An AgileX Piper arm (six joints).
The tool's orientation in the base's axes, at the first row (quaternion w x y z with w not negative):
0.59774 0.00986 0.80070 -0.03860
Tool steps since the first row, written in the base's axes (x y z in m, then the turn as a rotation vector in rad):
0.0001 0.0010 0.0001 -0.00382 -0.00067 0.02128
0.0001 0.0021 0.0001 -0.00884 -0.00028 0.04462
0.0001 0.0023 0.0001 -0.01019 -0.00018 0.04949
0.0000 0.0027 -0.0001 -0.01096 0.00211 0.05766
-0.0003 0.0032 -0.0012 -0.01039 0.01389 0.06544
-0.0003 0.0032 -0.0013 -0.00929 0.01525 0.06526
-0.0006 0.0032 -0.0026 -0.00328 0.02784 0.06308
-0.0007 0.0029 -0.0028 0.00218 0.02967 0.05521
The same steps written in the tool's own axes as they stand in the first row. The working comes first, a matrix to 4 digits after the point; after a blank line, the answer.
The tool's axes in the first row as the columns of a matrix, in the base's axes (used below as rounded here):
-0.2852 0.0619 0.9565
-0.0304 0.9968 -0.0736
-0.9580 -0.0500 -0.2824

-0.0002 0.0010 0.0000 -0.01928 -0.00197 -0.00961
-0.0002 0.0021 -0.0001 -0.04022 -0.00306 -0.02104
-0.0002 0.0023 -0.0001 -0.04450 -0.00328 -0.02371
0.0000 0.0027 -0.0002 -0.05218 -0.00146 -0.02692
0.0011 0.0032 -0.0002 -0.06015 0.00993 -0.02944
0.0012 0.0032 -0.0002 -0.06033 0.01136 -0.02844
0.0026 0.0033 -0.0001 -0.06034 0.02439 -0.02300
0.0028 0.0030 -0.0001 -0.05441 0.02695 -0.01569

